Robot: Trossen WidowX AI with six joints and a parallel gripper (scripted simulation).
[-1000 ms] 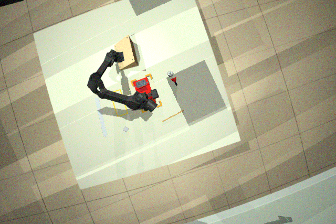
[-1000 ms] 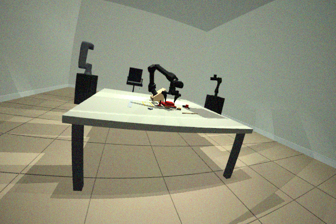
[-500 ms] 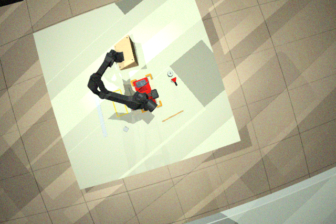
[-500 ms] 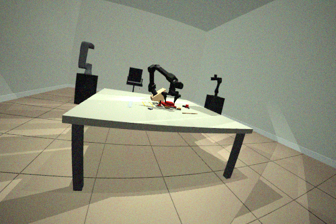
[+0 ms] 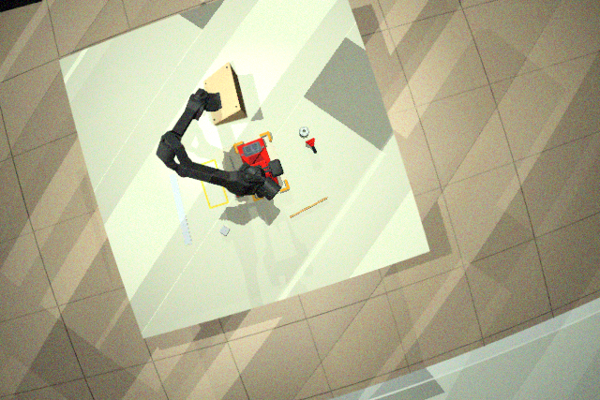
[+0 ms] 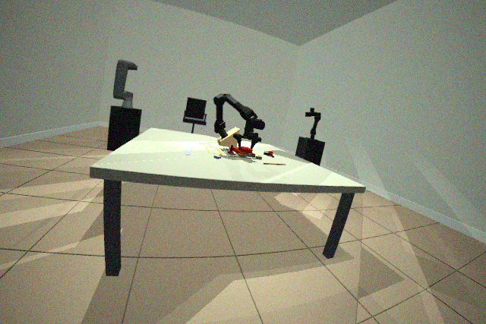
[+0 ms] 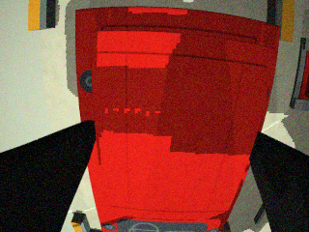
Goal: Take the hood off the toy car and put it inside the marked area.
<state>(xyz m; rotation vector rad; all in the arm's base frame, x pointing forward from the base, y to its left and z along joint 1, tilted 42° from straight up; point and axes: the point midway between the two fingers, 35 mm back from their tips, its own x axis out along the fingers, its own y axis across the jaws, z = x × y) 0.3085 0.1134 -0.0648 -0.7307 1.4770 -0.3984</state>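
Right now the red hood is 1 cm above my gripper tip. The rest, counted from my gripper tip: thin wooden rod 16 cm ahead, 17 cm to the left, 3 cm below; then pale ruler 9 cm ahead, 36 cm to the right, 3 cm below.
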